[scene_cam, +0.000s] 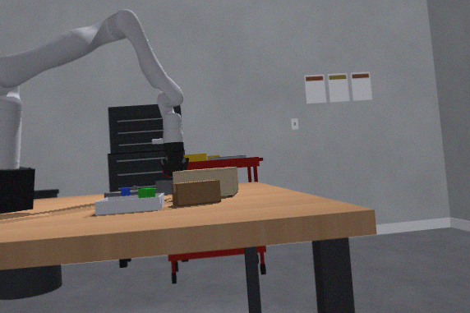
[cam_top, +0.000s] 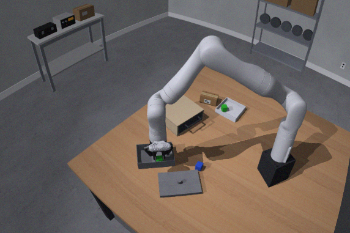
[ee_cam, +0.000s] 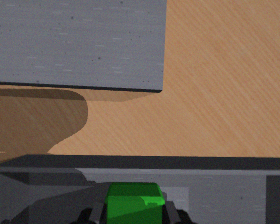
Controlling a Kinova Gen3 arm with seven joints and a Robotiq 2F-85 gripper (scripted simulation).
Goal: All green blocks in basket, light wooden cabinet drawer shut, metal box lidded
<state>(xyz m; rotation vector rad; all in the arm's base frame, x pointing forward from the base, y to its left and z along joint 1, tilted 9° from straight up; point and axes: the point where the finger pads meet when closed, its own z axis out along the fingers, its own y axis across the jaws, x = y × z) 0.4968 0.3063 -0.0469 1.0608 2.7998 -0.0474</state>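
The metal box is 30 mm ahead of my hand, 10 mm to the right of it and 20 mm below it. Round my hand: grey lid 160 mm behind, 40 mm to the left, 30 mm below; then drawer 100 mm ahead, 300 mm to the right, 10 mm below; then light wooden cabinet 110 mm ahead, 300 mm to the right, 10 mm below.
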